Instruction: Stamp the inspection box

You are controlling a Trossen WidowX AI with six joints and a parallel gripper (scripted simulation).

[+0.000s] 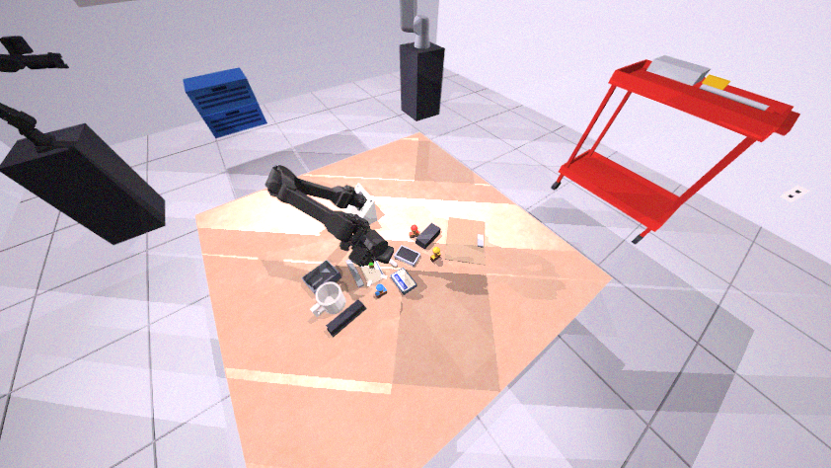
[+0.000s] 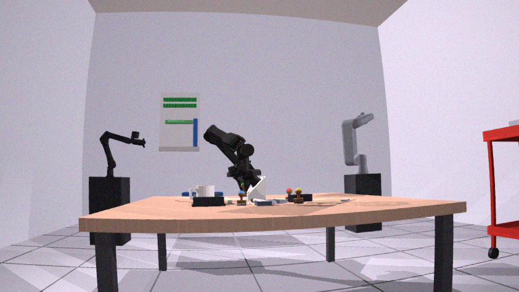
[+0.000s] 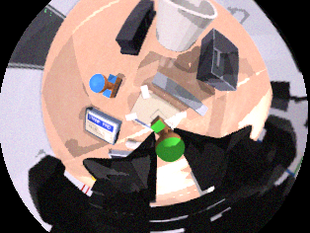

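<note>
Now: gripper tip 60 mm above the white card and 10 mm short of it. Also, from my gripper tip: green-knobbed stamp: right at my gripper tip; blue-knobbed stamp: 110 mm ahead, 40 mm below, 20 mm to the right; blue-and-white flat pad: 120 mm ahead, 70 mm to the left, 40 mm below.
</note>
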